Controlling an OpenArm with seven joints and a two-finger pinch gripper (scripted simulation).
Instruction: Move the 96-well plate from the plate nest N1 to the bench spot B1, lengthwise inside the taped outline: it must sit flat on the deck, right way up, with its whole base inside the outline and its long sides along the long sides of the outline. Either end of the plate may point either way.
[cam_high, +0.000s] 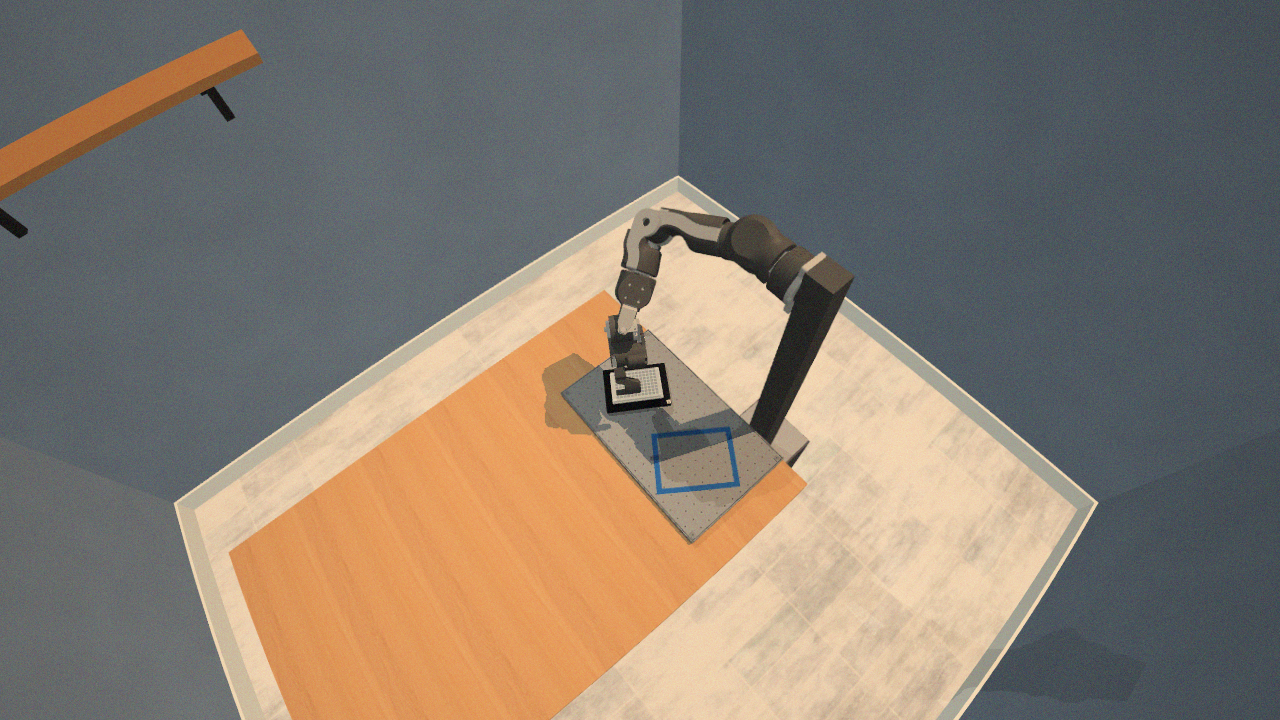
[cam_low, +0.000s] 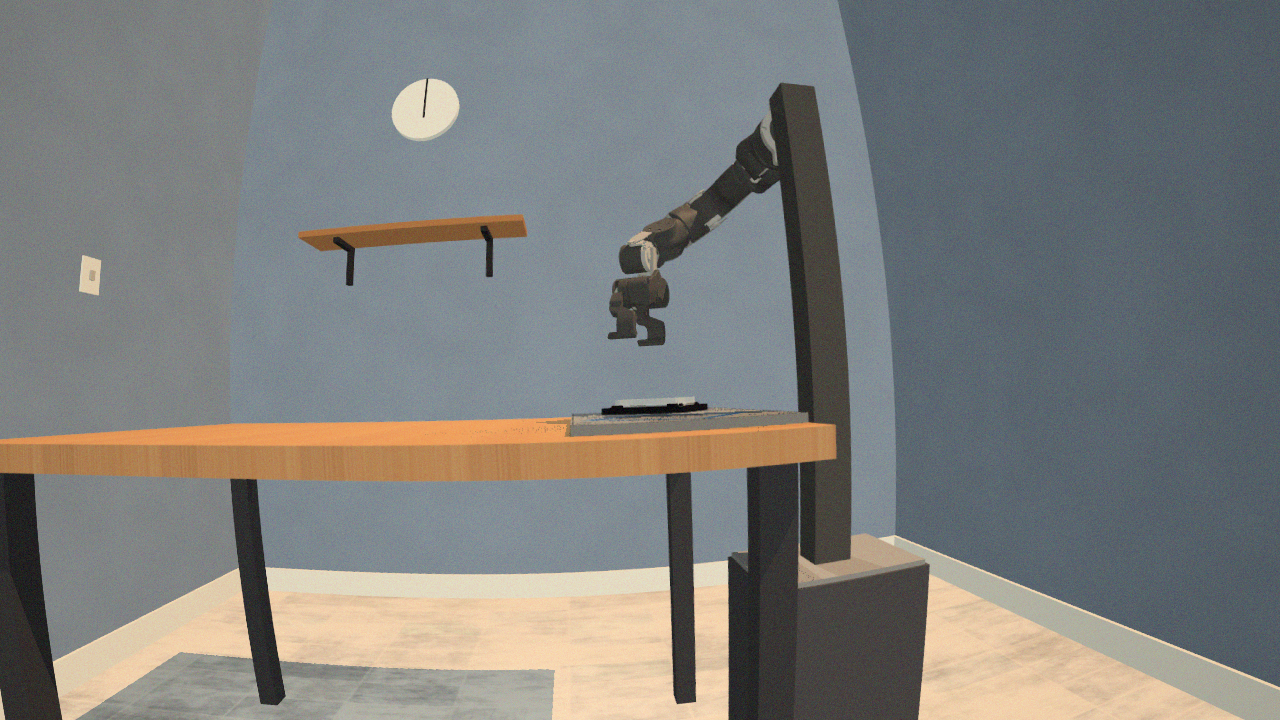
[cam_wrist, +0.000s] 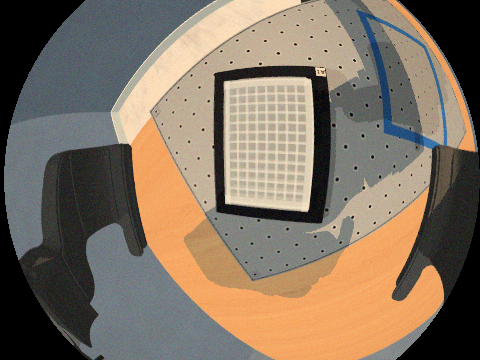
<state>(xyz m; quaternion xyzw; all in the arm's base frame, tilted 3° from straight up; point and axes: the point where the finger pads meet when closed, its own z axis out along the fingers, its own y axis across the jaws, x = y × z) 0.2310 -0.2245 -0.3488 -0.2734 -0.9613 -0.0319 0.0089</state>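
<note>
The 96-well plate lies 110 mm below my hand and 30 mm behind it. The rest, counted from my hand: black plate nest (120 mm below, 30 mm behind).
</note>
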